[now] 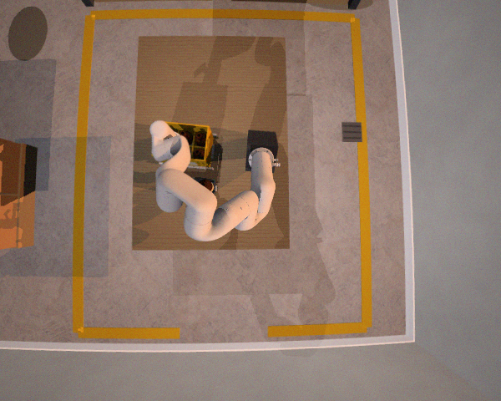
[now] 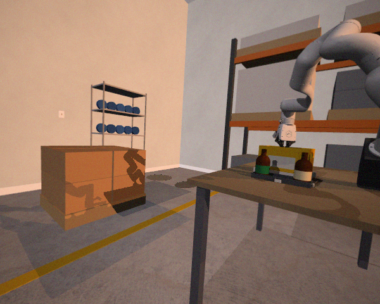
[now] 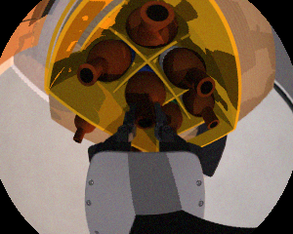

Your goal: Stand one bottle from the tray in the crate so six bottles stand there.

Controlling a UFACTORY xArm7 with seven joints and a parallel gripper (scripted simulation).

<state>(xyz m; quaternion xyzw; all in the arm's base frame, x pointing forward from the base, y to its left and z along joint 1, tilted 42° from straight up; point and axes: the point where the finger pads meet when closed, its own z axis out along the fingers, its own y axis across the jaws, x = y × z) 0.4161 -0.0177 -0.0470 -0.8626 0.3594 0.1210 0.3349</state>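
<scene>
Now: hand 8 cm above the yellow crate and 4 cm to the left of it. From my hand the other things lie so: dark tray: 18 cm to the left, 15 cm below, 3 cm behind.
</scene>
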